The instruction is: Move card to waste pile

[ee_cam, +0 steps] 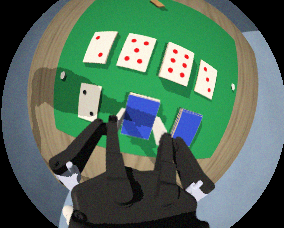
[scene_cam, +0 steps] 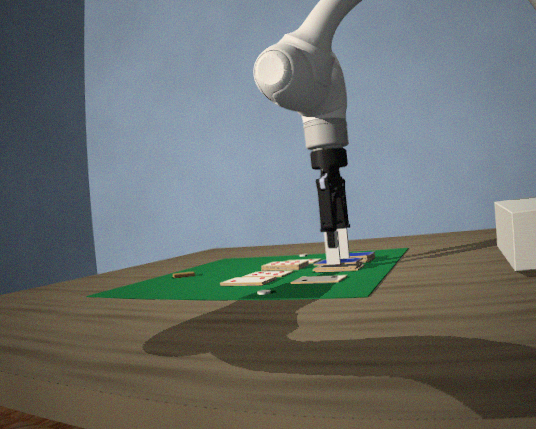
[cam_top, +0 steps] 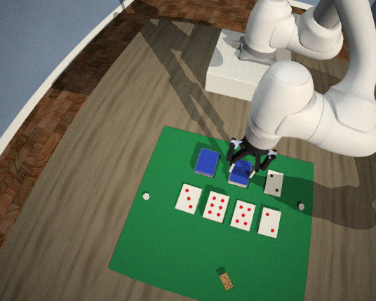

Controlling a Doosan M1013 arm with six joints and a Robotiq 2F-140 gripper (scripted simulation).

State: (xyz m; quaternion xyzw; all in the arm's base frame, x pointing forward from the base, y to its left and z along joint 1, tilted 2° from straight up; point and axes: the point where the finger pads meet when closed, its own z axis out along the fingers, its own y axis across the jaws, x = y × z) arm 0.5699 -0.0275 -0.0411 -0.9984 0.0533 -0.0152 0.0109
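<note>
Right now my hand is 30 mm above the card. The rest, counted from my hand: green mat 160 mm ahead, 30 mm to the right, 60 mm below.
</note>
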